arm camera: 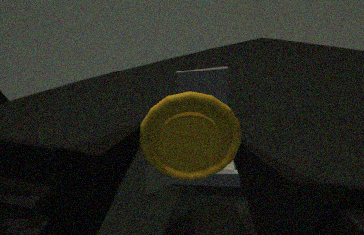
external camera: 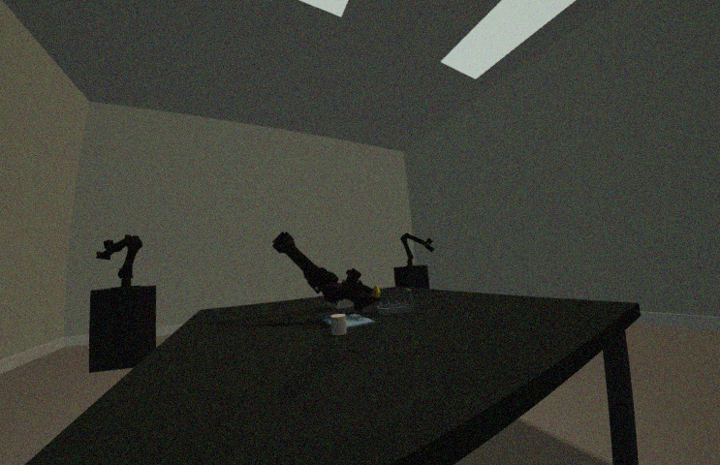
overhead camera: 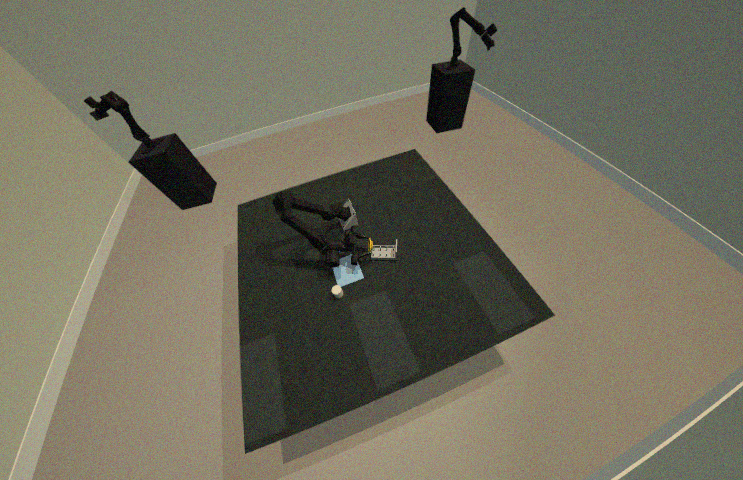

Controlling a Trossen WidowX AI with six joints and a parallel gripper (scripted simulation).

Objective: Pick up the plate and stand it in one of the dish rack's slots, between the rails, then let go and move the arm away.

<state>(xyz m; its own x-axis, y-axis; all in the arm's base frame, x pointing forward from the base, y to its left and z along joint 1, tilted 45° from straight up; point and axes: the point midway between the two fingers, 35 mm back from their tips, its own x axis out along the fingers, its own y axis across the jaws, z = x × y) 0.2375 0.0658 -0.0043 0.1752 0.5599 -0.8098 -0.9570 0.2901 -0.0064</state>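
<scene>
The light grey dish rack is 5 cm to the left of my gripper tip, 4 cm below it and 2 cm ahead of it. The rest, counted from my gripper tip: light blue mat (15 cm to the right, 6 cm below, 6 cm ahead); then white cup (21 cm to the right, 17 cm ahead, 4 cm below); then yellow plate (1 cm to the right).
</scene>
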